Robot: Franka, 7 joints.
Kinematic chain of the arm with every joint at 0, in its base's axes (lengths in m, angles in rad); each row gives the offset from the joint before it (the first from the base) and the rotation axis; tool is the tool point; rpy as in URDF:
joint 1: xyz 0 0 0.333 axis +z
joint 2: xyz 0 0 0 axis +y
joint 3: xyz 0 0 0.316 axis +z
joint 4: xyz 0.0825 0 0 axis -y
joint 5: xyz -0.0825 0 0.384 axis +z
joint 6: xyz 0 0 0 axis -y
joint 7: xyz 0.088 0 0 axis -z
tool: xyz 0 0 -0.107 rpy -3.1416 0 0
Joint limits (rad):
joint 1: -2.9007..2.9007
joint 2: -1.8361..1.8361
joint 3: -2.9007..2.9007
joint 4: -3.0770..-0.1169
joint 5: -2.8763..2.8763
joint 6: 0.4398..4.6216
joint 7: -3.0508..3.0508
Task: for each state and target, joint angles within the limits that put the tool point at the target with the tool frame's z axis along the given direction. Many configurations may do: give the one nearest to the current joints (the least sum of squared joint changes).
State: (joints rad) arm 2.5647 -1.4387 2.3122 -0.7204 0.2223 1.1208 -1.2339
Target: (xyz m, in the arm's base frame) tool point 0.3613 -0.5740 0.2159 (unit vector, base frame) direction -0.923 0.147 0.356
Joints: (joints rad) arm 2.7568 -1.6552 1.8836 -0.8064 -0.4107 0.9690 -1.2339
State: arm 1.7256 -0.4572 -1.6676 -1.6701 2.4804 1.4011 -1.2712
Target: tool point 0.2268 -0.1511 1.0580 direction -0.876 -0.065 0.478
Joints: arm 1.3766 -0.6130 -0.8552 -1.1632 2.4265 1.2368 -1.2712
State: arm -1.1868 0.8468 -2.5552 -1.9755 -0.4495 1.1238 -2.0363
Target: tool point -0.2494 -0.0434 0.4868 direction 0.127 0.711 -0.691
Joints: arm -0.4972 1.1849 -2.4497 -2.7100 -0.1754 1.6369 -2.0363
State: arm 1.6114 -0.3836 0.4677 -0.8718 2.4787 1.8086 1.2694
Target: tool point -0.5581 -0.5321 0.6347 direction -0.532 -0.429 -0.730
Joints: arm 1.1095 -1.3854 0.7607 -0.7398 2.2426 1.6487 1.2694
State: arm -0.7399 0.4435 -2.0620 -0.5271 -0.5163 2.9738 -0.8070
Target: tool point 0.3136 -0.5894 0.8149 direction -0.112 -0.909 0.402
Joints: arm -0.3627 0.8080 -1.6692 -1.0391 -0.5728 3.0454 -0.8070
